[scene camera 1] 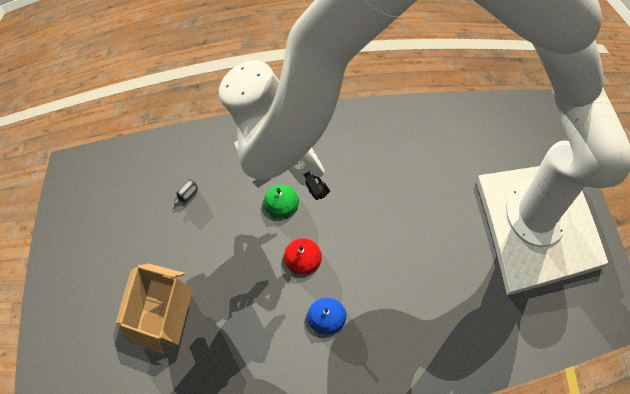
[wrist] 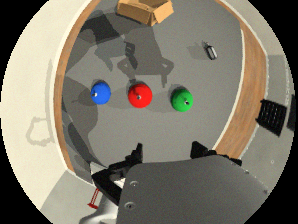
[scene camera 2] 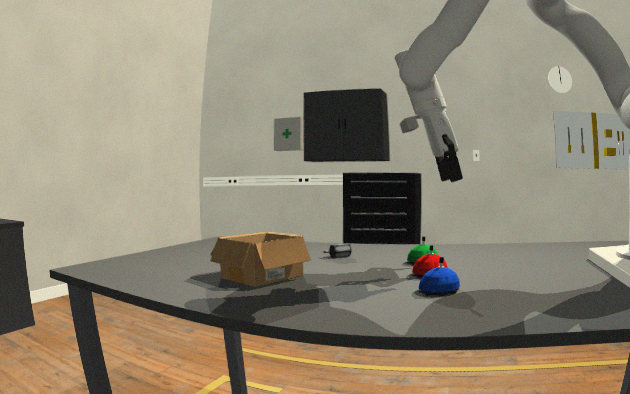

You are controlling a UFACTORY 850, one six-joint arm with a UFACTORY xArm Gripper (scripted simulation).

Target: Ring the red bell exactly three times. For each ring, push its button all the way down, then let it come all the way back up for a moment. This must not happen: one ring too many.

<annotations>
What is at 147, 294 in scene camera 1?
A cardboard box.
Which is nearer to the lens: the blue bell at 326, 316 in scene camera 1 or the green bell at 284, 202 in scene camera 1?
The blue bell.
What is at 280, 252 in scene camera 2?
A cardboard box.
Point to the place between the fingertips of the gripper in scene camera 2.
452, 180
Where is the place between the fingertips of the gripper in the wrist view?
168, 151
</annotations>
